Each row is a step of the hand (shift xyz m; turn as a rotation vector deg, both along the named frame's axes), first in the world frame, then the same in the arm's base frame.
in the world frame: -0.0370 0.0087 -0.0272 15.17 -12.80 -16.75
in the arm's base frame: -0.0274 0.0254 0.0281 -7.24 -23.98 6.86
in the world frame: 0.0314 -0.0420 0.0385 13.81 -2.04 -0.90
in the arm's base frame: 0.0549 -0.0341 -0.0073 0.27 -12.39 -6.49
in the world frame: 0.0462 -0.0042 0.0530 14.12 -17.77 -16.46
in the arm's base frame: 0.0466 -0.0222 -0.0479 -4.30 -25.55 10.70
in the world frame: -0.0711 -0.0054 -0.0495 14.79 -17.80 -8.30
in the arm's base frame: -0.0383 0.0385 0.0677 2.58 -23.50 6.76
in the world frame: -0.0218 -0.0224 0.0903 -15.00 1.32 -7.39
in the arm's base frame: 0.0882 0.0350 -0.0114 -6.85 10.33 11.30
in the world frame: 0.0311 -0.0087 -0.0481 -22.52 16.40 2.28
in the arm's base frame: -0.0359 -0.0447 0.0083 -6.84 27.07 1.43
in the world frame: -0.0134 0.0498 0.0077 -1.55 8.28 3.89
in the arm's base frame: -0.0204 0.0383 -0.0288 -1.20 6.67 -6.34
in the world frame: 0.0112 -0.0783 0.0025 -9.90 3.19 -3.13
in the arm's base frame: 0.0444 -0.0477 0.0449 -4.30 8.55 5.14
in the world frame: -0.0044 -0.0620 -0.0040 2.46 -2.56 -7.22
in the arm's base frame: 0.0302 -0.0290 0.0461 -4.70 -5.57 3.41
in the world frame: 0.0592 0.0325 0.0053 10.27 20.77 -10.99
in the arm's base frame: -0.0135 -0.0294 -0.0595 -20.54 -1.27 -15.30
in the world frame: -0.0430 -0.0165 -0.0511 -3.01 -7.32 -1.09
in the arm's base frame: -0.0338 0.0098 0.0591 3.06 -1.63 7.20
